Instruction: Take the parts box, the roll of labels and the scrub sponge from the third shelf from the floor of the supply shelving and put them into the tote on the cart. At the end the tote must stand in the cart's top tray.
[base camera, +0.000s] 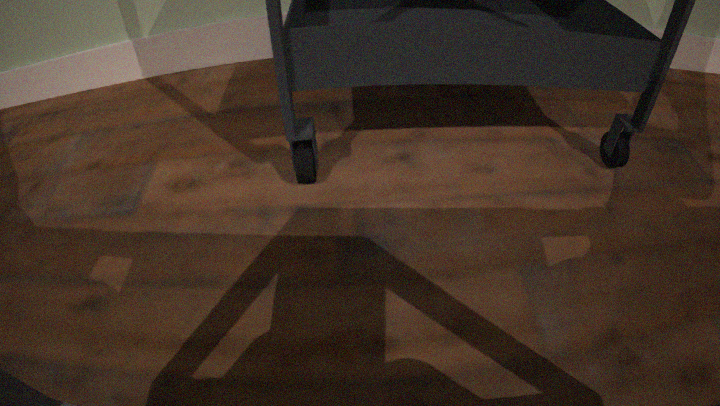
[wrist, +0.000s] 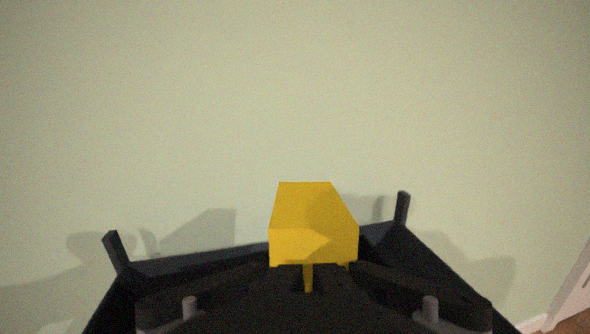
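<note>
A yellow box (wrist: 310, 220), by its shape the parts box, hangs beyond my fingertips in the wrist view. My gripper (wrist: 308, 255) is shut on its thin upright tab. The cart (base camera: 453, 60) (wrist: 200, 254) shows in both views. In the base view its lower tray, front legs and two casters stand ahead. In the wrist view the dark rim and two corner posts of its top tray show behind and below the yellow box. The tray's inside is mostly hidden by the gripper and the box. The tote, the roll of labels, the scrub sponge and the supply shelving do not show.
A pale green wall (base camera: 60, 30) (wrist: 300, 90) with a light baseboard (base camera: 75, 70) stands behind the cart. The cart's left front caster (base camera: 305, 161) and right front caster (base camera: 615, 148) stand on the wood floor. Shadows of the arm fall across the floor.
</note>
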